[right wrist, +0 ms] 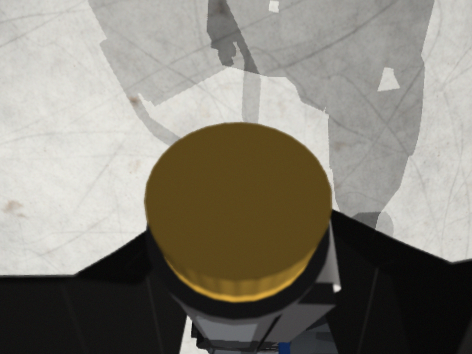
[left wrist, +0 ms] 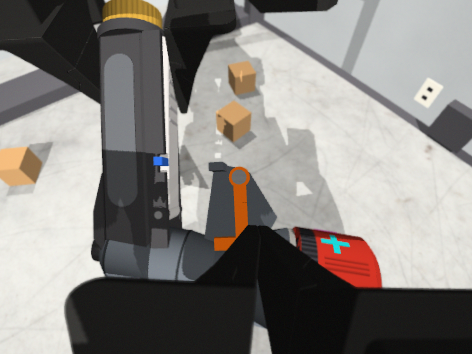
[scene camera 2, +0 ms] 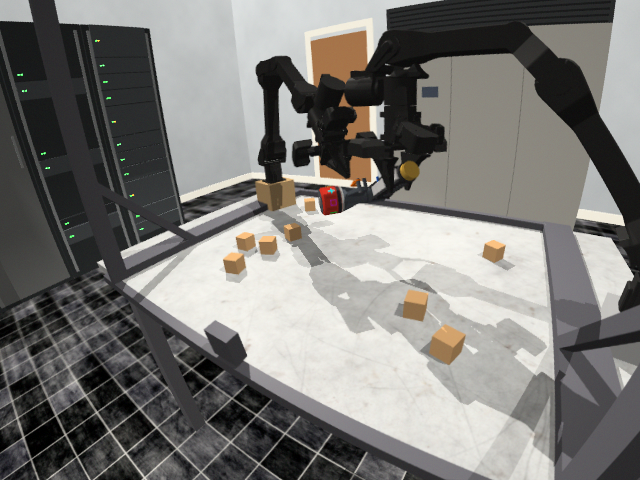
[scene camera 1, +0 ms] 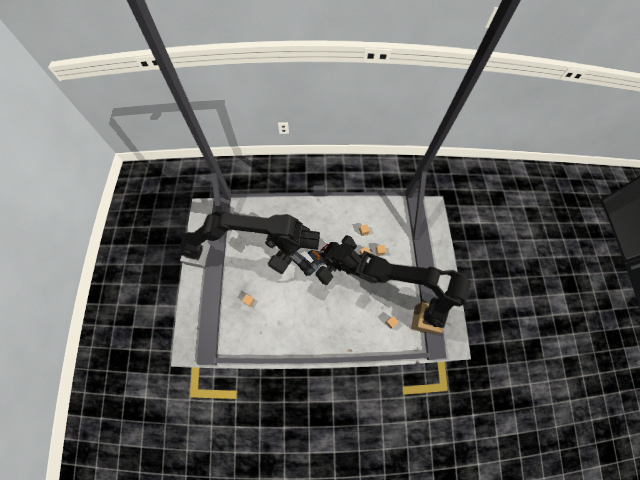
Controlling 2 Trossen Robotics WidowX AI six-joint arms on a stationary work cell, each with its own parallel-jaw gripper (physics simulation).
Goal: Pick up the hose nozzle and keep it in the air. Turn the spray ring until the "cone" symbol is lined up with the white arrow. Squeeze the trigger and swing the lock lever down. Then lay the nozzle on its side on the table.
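Observation:
The hose nozzle is held above the table. Its brass end cap faces the right wrist camera. The red spray ring shows a cyan plus in the left wrist view; the white arrow and the cone symbol cannot be made out. An orange lever with a round end lies on a grey fin. A pale bar runs along the handle. My right gripper is shut on the handle near the cap. My left gripper is shut and empty, over the nozzle body beside the ring.
Several small wooden cubes lie scattered on the white table. A larger wooden block stands at the left arm's base. Dark frame rails edge the table. The two arms are close together over its middle.

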